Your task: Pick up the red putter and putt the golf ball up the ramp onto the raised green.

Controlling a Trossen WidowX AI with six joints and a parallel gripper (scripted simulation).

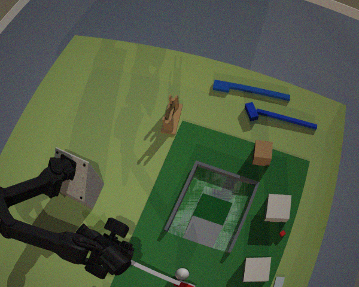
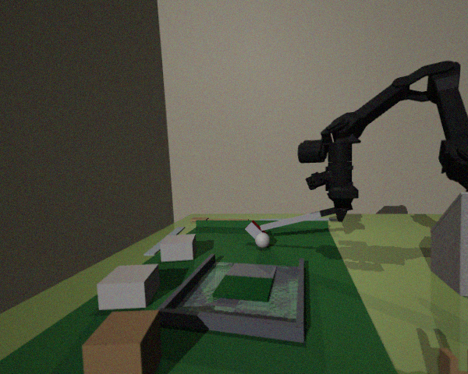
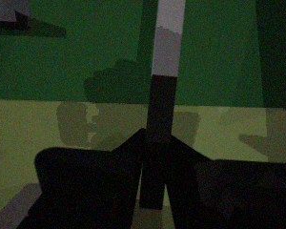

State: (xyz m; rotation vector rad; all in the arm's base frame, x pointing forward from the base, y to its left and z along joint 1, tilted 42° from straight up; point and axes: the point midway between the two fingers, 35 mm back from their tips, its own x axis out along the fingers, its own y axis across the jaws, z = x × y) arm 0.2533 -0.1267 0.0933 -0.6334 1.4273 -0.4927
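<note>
Now: gripper tip 120 mm short of the red putter and 10 mm to the right of it. Round my gripper tip: white golf ball (200 mm ahead, 50 mm below, 40 mm to the left); then wooden stand (520 mm to the left, 90 mm behind, 40 mm below); then small red cube (430 mm ahead, 290 mm to the left, 60 mm below).
</note>
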